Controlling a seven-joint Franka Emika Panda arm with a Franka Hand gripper.
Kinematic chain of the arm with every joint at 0, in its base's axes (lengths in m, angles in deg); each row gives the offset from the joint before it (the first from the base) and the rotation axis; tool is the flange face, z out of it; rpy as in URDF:
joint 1: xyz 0 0 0.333 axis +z
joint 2: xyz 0 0 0 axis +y
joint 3: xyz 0 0 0.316 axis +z
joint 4: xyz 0.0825 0 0 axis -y
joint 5: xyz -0.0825 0 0.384 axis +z
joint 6: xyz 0 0 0 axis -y
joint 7: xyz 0.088 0 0 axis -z
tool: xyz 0 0 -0.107 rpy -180 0 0
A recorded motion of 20 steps. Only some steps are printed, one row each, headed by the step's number.
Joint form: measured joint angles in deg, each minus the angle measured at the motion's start. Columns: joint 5, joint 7, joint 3, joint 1, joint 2, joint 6, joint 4.
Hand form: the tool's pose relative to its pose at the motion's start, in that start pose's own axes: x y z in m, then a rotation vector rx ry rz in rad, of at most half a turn. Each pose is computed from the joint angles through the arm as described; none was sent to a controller.
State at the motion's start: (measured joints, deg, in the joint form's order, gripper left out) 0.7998 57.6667 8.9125 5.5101 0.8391 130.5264 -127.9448
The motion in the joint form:
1: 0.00 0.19 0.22 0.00 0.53 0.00 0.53
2: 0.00 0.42 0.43 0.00 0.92 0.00 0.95
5: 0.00 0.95 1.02 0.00 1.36 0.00 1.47
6: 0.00 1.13 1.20 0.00 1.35 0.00 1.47
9: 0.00 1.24 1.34 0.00 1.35 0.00 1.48
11: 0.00 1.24 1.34 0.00 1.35 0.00 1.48
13: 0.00 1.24 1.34 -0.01 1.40 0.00 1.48
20: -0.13 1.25 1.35 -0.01 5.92 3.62 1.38
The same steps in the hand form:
1: -0.0002 -0.0035 0.0009 0.0009 -0.0014 -0.0004
2: -0.0006 -0.0064 0.0013 0.0021 -0.0022 0.0000
5: -0.0038 -0.0116 0.0015 0.0043 -0.0031 -0.0010
6: -0.0053 -0.0125 0.0014 0.0045 -0.0032 -0.0010
9: -0.0064 -0.0132 0.0013 0.0047 -0.0033 -0.0015
11: -0.0064 -0.0132 0.0013 0.0047 -0.0033 -0.0015
13: -0.0063 -0.0131 0.0018 0.0041 -0.0039 -0.0013
20: -0.0025 -0.0180 0.0390 -0.0039 -0.0222 -0.0007

